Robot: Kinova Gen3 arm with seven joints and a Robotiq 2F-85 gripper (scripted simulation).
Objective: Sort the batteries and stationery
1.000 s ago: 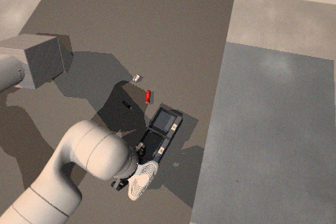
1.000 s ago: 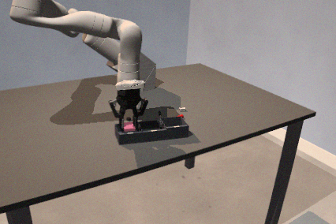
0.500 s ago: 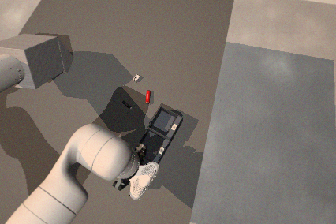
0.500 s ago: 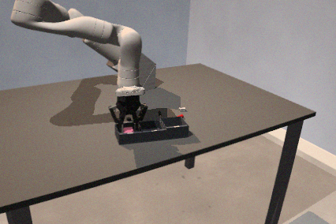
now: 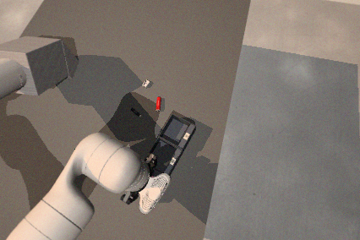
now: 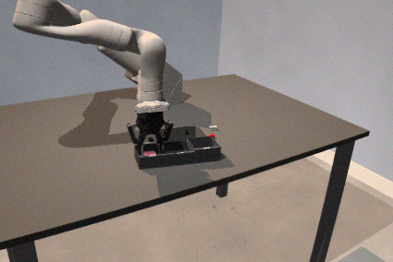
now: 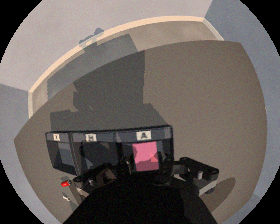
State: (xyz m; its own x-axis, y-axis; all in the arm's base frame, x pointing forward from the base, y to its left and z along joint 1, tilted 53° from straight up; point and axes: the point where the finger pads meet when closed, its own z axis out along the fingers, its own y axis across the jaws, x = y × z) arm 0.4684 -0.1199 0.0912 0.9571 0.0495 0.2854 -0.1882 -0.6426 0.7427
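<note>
The flat pink piece lies 20 mm below my hand. From my hand the other things lie so: dark round thing (130 mm behind, 60 mm to the left, 30 mm below); three joined bins (20 mm ahead, 80 mm to the left, 10 mm below); red battery (60 mm behind, 240 mm to the left, 30 mm below).
</note>
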